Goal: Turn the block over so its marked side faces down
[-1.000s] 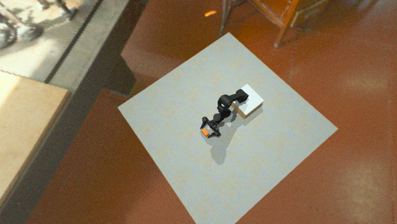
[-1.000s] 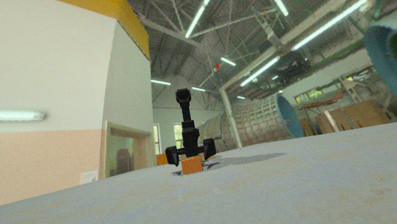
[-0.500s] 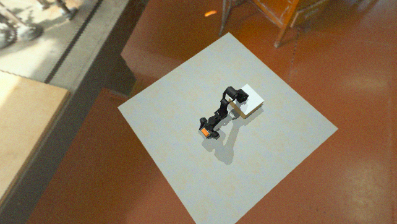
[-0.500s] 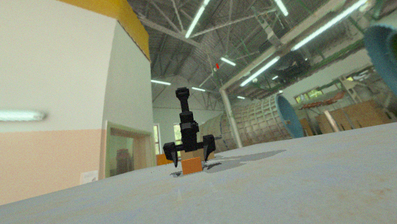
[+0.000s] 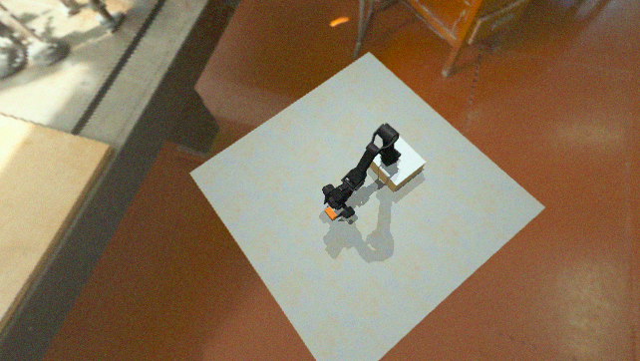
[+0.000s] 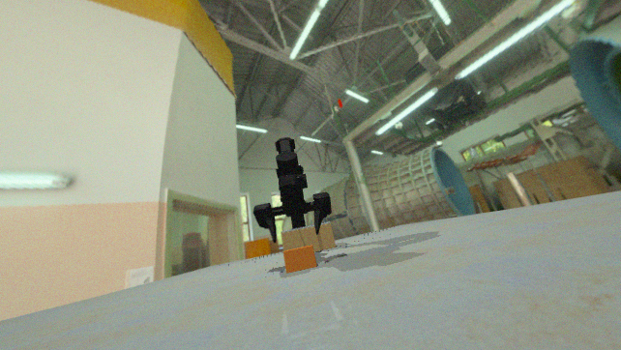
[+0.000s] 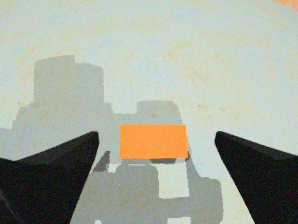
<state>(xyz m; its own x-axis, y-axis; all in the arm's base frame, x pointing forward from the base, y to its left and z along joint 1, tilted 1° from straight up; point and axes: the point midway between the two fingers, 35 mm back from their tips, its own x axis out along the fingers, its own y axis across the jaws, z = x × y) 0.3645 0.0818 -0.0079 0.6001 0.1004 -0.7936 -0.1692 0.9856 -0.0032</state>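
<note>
Right now the orange block is 40 mm below my gripper tip and 10 mm behind it.
</note>
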